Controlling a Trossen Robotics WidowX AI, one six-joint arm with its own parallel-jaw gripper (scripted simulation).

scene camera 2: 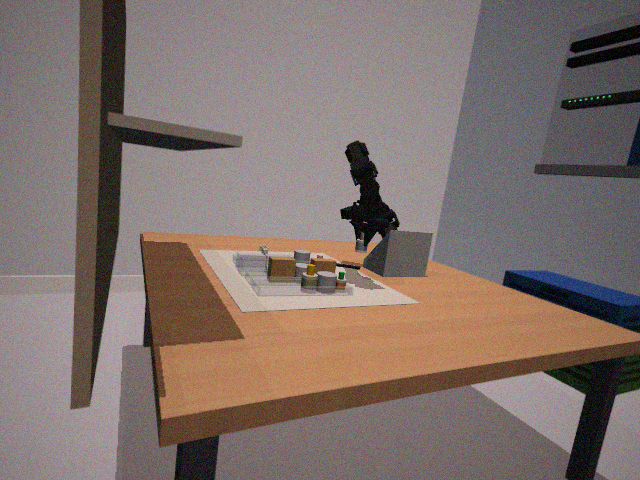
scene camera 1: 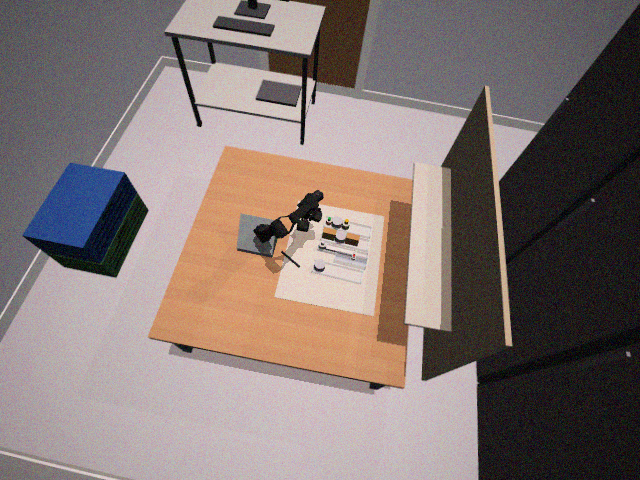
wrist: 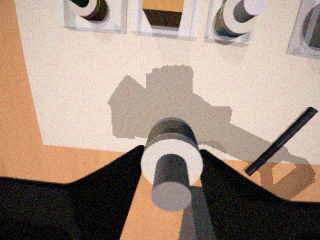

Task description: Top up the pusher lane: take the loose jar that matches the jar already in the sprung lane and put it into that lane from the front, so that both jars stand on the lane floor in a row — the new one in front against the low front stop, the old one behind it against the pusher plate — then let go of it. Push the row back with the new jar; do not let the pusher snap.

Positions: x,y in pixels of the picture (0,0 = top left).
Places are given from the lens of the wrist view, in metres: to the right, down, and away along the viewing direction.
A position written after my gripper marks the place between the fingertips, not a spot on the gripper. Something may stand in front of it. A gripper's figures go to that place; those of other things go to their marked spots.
my gripper (wrist: 171,152): 0.01, 0.02, 0.11
grey jar (wrist: 171,161): 0.01, 0.02, 0.08
white mat (wrist: 101,91): -0.09, -0.04, 0.23
The marked spots on the grey jar and the white mat are 0.18 m apart.
